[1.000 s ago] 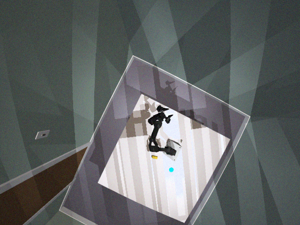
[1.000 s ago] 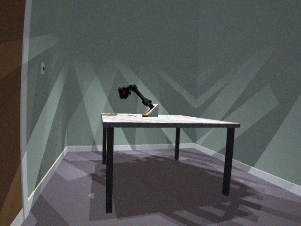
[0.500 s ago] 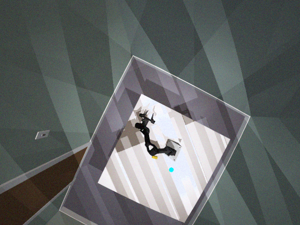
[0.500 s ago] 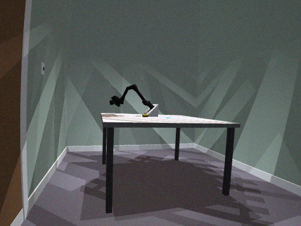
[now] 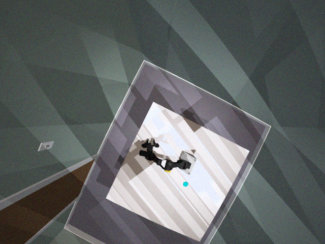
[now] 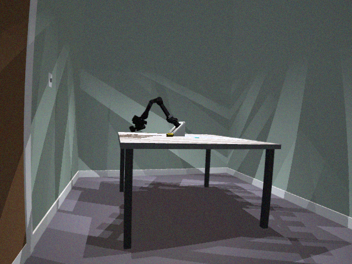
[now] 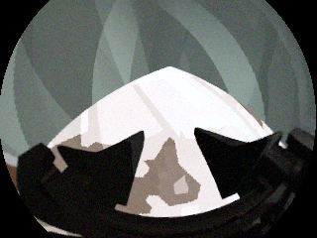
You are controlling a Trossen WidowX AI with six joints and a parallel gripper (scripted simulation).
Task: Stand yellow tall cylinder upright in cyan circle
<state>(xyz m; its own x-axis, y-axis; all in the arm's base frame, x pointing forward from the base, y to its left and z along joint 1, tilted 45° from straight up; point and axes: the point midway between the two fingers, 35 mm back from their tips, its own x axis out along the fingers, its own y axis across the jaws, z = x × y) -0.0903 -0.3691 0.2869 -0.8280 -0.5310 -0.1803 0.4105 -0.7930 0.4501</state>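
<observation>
My gripper tip is 310 mm to the right of the yellow cylinder, 280 mm short of it and 20 mm above it. From my gripper tip the other things lie so: cyan circle 570 mm to the left, 370 mm ahead, 30 mm below.
</observation>
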